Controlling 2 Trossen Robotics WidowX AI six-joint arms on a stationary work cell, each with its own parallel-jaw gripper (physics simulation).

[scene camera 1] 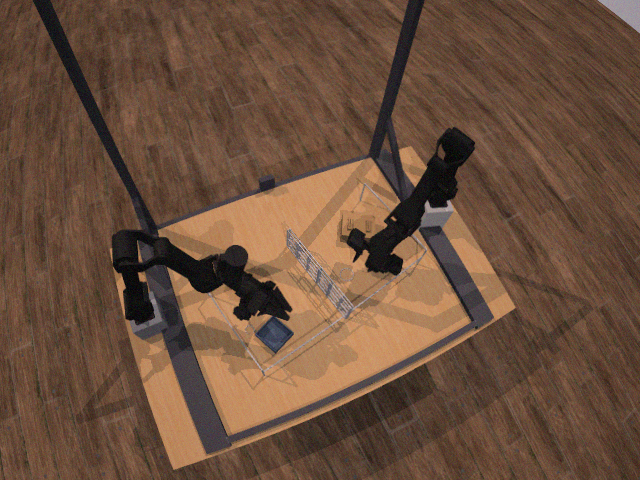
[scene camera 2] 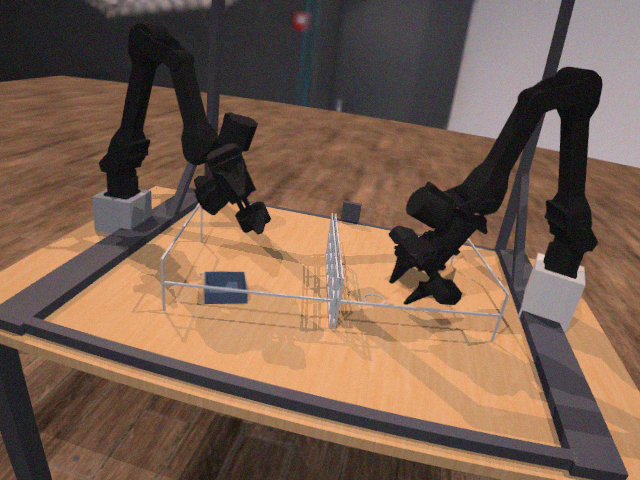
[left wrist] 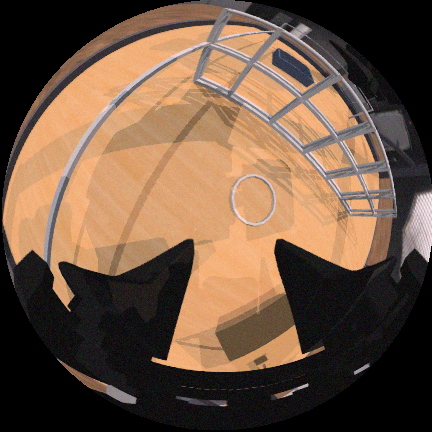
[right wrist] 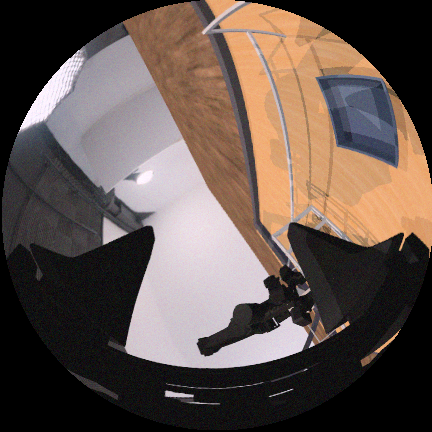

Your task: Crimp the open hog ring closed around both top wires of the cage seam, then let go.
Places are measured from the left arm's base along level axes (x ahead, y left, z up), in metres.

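Where they show: left gripper, fingertip midpoint: [scene camera 1: 360,266] [scene camera 2: 397,293] [left wrist: 235,245]; right gripper, fingertip midpoint: [scene camera 1: 290,314] [scene camera 2: 251,215] [right wrist: 222,231]; left arm's base at its link origin: [scene camera 1: 436,199] [scene camera 2: 560,268] [right wrist: 287,310]; right arm's base at its link origin: [scene camera 1: 142,311] [scene camera 2: 122,193] [left wrist: 360,93].
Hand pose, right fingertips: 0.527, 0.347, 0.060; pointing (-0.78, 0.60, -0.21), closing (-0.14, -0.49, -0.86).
Observation:
Things, the pixels of their top centre, and the offset from my right fingertips, as dx, dy, dz.
- thin pale metal ring at its top centre: [left wrist: 255,198] [scene camera 2: 374,299] -0.198, -0.165, -0.173
- dark blue tray at its top centre: [right wrist: 360,114] [scene camera 2: 225,281] [left wrist: 295,62] [scene camera 1: 274,333] +0.047, +0.006, -0.150
- brown block at its top centre: [left wrist: 289,352] [scene camera 2: 427,261] [scene camera 1: 359,224] -0.259, -0.312, -0.122
A thin pale metal ring [scene camera 2: 374,293] [left wrist: 232,200] lies flat on the table to the right of the cage seam in scene camera 2. Its gap cannot be made out. The cage seam [scene camera 1: 318,277] [scene camera 2: 334,289] [left wrist: 290,109] is an upright pair of wire panels side by side; no ring can be made out on its top wires. My left gripper [scene camera 1: 362,265] [scene camera 2: 398,292] [left wrist: 235,245] is open and empty, to the right of the ring in scene camera 2. My right gripper [right wrist: 222,231] is open and empty, raised on the left side of the seam.
A dark blue tray [scene camera 1: 274,334] [scene camera 2: 225,287] [right wrist: 360,117] stands left of the seam in scene camera 1. A brown block [scene camera 1: 356,224] [left wrist: 257,327] stands near the left arm. Thin wire rails [scene camera 2: 258,292] run outward from the seam on both sides above the table.

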